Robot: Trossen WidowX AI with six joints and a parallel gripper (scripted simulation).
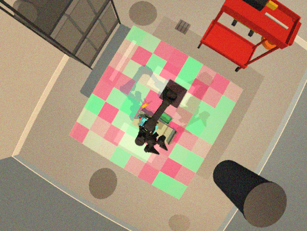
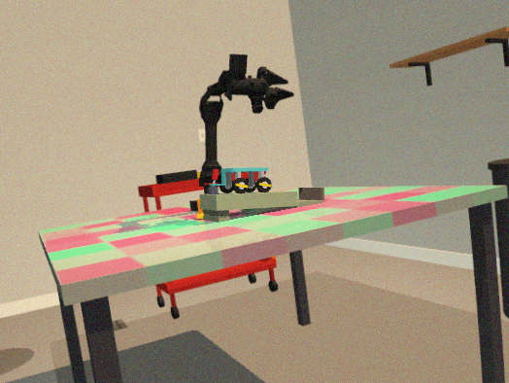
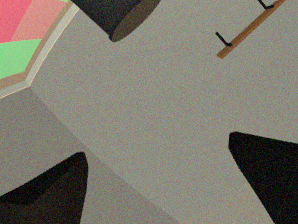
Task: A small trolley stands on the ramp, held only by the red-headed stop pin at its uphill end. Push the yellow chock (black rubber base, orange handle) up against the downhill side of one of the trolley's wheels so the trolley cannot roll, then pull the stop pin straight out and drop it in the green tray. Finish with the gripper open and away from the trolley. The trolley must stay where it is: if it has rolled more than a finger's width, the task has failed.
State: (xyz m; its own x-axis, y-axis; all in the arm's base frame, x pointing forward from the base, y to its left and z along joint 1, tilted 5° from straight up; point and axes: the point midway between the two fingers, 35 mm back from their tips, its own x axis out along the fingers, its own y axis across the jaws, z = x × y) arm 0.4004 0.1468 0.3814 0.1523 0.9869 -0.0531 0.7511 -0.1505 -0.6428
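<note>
My gripper tip is now 80 mm past the red-headed stop pin, 280 mm to the left of it and 270 mm above it. The rest, counted from my gripper tip: olive ramp (70 mm behind, 180 mm to the right, 360 mm below); then dark box (90 mm behind, 80 mm to the left, 370 mm below); then cyan trolley (70 mm behind, 180 mm to the right, 290 mm below).
</note>
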